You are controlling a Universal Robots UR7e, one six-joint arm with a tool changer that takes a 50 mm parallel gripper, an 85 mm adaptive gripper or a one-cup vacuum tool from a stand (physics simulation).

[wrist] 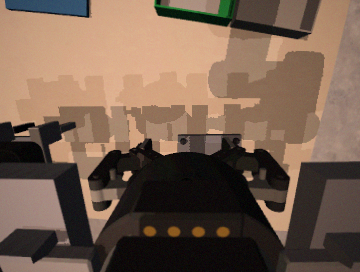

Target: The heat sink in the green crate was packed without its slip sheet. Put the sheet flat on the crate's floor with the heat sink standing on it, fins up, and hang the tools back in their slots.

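Frame: origin at the arm's base, x ahead, y left, z up, level; metres.
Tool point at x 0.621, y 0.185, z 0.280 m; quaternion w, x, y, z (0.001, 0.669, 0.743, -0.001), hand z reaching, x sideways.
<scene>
Pixels of each thing's middle, then the offset from my tool point to it. "pt": a spot on its surface instead.
- green crate, a spot on its surface: [194, 15] pt 0.004 m right, 0.193 m back, 0.330 m down
- tool, a spot on its surface: [39, 142] pt 0.146 m right, 0.006 m back, 0.130 m down
- small metal plate, a spot on its surface: [210, 143] pt 0.058 m left, 0.048 m ahead, 0.348 m down
- grey container, a spot on its surface: [300, 34] pt 0.191 m left, 0.180 m back, 0.332 m down
- blue object, a spot on its surface: [47, 7] pt 0.289 m right, 0.197 m back, 0.350 m down
The black adaptive gripper [189, 145] is at the lower middle between two grey stand blocks, its two fingers wide apart, with no object seen between them. A row of orange contacts shows on its upper body, close to the dark wrist part at the bottom edge. The green crate [194, 15] is cut off by the top edge, well beyond the fingers. Part of its light grey inside shows; whether that is the sheet I cannot tell. The heat sink does not show. Another tool [39, 142], black with grey prongs, is at the left edge.
Grey stand blocks [30, 200] [332, 205] flank the gripper closely on both sides. A small metal plate [210, 143] with dark holes lies beyond the gripper body. A grey container [300, 34] stands against the green crate's right side. A blue object [47, 7] is at the top left.
</scene>
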